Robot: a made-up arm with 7 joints. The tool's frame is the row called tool.
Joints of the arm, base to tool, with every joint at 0 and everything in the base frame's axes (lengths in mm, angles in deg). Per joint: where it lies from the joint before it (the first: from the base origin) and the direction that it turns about. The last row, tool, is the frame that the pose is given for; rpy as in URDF.
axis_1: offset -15 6 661 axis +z
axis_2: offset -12 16 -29 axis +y
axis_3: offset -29 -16 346 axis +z
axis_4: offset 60 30 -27 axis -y
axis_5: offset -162 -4 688 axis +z
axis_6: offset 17 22 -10 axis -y
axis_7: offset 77 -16 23 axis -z
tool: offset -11 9 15 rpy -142.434 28.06 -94.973
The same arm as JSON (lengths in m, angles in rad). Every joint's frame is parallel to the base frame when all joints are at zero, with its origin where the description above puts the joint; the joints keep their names.
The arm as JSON. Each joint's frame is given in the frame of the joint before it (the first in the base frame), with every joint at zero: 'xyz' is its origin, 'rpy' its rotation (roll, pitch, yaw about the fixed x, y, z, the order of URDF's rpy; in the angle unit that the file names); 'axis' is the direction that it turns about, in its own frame. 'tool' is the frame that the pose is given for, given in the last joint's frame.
{"units": {"length": "m", "angle": "rad"}, "joints": [{"name": "axis_1", "type": "revolute", "origin": {"xyz": [-0.015, 0.006, 0.661], "rpy": [0.0, 0.0, 0.0]}, "axis": "+z"}, {"name": "axis_2", "type": "revolute", "origin": {"xyz": [-0.012, 0.016, -0.029], "rpy": [0.0, 0.0, 0.0]}, "axis": "+y"}, {"name": "axis_3", "type": "revolute", "origin": {"xyz": [-0.029, -0.016, 0.346], "rpy": [0.0, 0.0, 0.0]}, "axis": "+z"}, {"name": "axis_4", "type": "revolute", "origin": {"xyz": [0.06, 0.03, -0.027], "rpy": [0.0, 0.0, 0.0]}, "axis": "-y"}, {"name": "axis_5", "type": "revolute", "origin": {"xyz": [-0.162, -0.004, 0.688], "rpy": [0.0, 0.0, 0.0]}, "axis": "+z"}, {"name": "axis_6", "type": "revolute", "origin": {"xyz": [0.017, 0.022, -0.01], "rpy": [0.0, 0.0, 0.0]}, "axis": "-y"}, {"name": "axis_7", "type": "revolute", "origin": {"xyz": [0.077, -0.016, 0.023], "rpy": [0.0, 0.0, 0.0]}, "axis": "-z"}], "tool": {"origin": {"xyz": [-0.011, 0.009, 0.015], "rpy": [-2.4859, 0.4897, -1.6576]}}}
